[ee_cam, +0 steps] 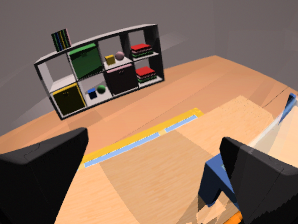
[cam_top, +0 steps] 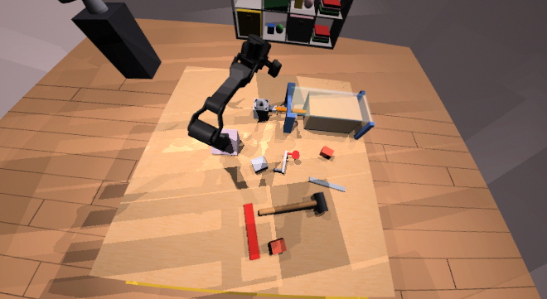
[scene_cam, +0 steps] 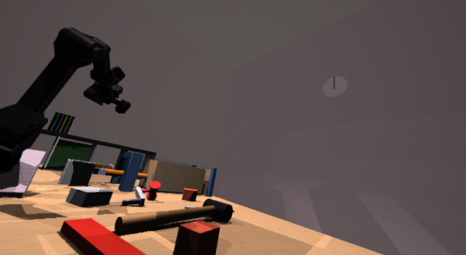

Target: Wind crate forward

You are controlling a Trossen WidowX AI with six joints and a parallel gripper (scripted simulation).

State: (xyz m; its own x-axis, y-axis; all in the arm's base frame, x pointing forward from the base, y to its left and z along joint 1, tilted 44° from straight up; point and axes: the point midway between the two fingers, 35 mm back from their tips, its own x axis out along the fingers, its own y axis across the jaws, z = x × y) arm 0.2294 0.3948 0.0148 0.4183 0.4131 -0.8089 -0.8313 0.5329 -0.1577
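The winch handle is 390 mm to the right of my gripper tip, 340 mm below it and 120 mm ahead of it. The rest, counted from my gripper tip: clear-panelled cubby: 370 mm ahead, 240 mm below, 90 mm to the right; then blue steel frame: 250 mm below, 120 mm ahead, 80 mm to the right; then winch: 330 mm below, 70 mm to the right, 50 mm behind.
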